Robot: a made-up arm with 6 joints. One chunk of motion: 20 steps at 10 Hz.
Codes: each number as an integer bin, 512 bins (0 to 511) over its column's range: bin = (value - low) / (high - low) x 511, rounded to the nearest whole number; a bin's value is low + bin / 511 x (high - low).
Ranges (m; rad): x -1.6..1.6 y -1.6..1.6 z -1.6..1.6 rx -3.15..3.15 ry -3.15..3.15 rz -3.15..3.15
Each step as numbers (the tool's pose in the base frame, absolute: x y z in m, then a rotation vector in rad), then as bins.
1 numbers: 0.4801 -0.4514 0.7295 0.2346 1.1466 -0.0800
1 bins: 332 183 372 275 349 249
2 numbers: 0.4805 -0.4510 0.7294 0.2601 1.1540 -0.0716
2 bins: 332 183 372 277 349 250
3 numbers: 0.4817 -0.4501 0.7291 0.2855 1.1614 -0.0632
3 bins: 332 184 372 279 350 250
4 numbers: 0.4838 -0.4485 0.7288 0.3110 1.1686 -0.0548
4 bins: 333 184 372 281 350 251
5 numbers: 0.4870 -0.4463 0.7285 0.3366 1.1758 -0.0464
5 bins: 333 184 372 283 351 252
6 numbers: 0.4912 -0.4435 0.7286 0.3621 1.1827 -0.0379
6 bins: 334 185 372 285 351 252
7 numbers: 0.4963 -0.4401 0.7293 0.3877 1.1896 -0.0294
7 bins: 335 185 372 287 352 253
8 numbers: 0.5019 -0.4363 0.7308 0.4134 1.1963 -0.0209
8 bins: 336 186 372 289 353 254
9 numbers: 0.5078 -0.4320 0.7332 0.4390 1.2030 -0.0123
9 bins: 337 187 373 291 353 255
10 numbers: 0.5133 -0.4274 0.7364 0.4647 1.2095 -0.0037
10 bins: 337 187 373 293 354 255
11 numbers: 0.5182 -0.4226 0.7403 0.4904 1.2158 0.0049
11 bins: 338 188 374 295 354 256
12 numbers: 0.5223 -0.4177 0.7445 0.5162 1.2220 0.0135
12 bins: 339 189 374 297 355 257
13 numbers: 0.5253 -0.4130 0.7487 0.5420 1.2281 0.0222
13 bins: 339 190 375 299 355 257
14 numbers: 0.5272 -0.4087 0.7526 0.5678 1.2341 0.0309
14 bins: 340 190 376 302 356 258
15 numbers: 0.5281 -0.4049 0.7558 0.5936 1.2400 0.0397
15 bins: 340 191 376 304 356 259
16 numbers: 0.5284 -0.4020 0.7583 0.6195 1.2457 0.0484
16 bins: 340 191 377 306 357 259
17 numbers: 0.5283 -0.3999 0.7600 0.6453 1.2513 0.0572
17 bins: 340 192 377 308 357 260
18 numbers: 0.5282 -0.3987 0.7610 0.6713 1.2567 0.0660
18 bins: 340 192 377 310 357 261
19 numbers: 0.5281 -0.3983 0.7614 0.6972 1.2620 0.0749
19 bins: 340 192 377 312 358 262
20 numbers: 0.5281 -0.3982 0.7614 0.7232 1.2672 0.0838
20 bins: 340 192 377 314 358 262
